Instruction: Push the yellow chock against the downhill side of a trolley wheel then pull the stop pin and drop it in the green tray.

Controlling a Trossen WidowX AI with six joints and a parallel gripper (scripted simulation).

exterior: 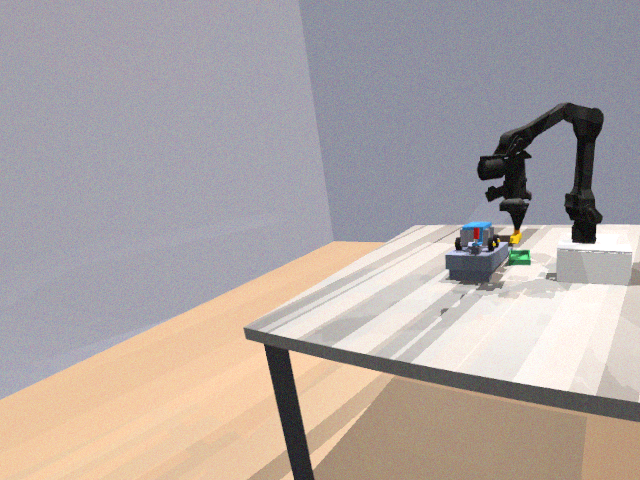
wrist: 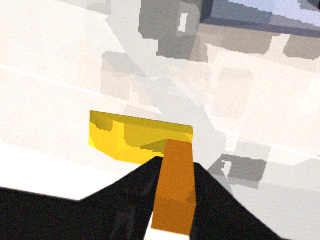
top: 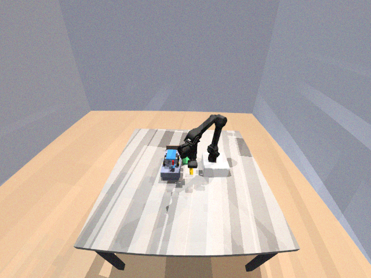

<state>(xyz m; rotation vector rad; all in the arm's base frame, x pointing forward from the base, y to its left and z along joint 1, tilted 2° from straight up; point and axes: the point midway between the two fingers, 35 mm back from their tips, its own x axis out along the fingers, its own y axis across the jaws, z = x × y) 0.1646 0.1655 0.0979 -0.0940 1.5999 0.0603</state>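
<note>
The red-headed stop pin lies 140 mm ahead of my gripper tip, 40 mm to the right of it and 50 mm below it. Round my gripper tip: yellow chock (20 mm to the left, 10 mm below); then trolley (170 mm ahead, 120 mm to the right, 70 mm below); then grey ramp block (170 mm ahead, 130 mm to the right, 130 mm below).
</note>
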